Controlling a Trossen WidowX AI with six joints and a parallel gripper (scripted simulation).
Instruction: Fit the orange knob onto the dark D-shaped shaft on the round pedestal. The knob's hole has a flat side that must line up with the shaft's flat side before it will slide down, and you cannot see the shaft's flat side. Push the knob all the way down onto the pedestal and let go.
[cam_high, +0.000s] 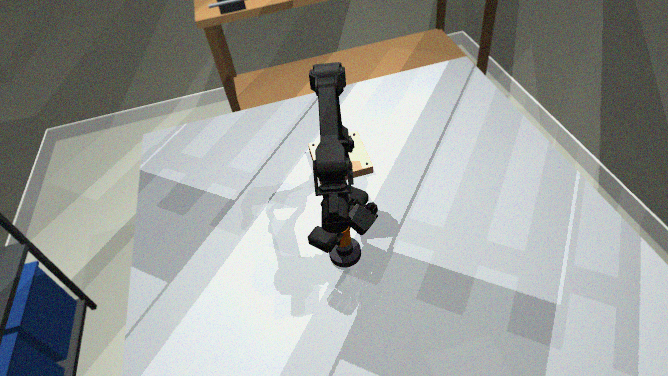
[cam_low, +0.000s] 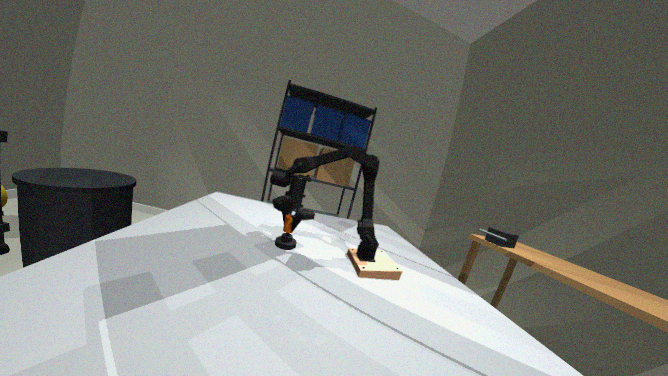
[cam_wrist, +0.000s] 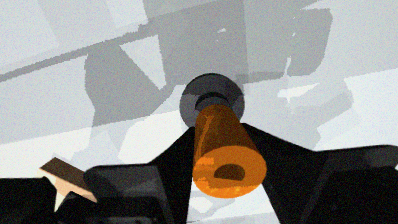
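Now: the orange knob 20 mm above my gripper tip. The rest, counted from my gripper tip: dark round pedestal: 40 mm below.
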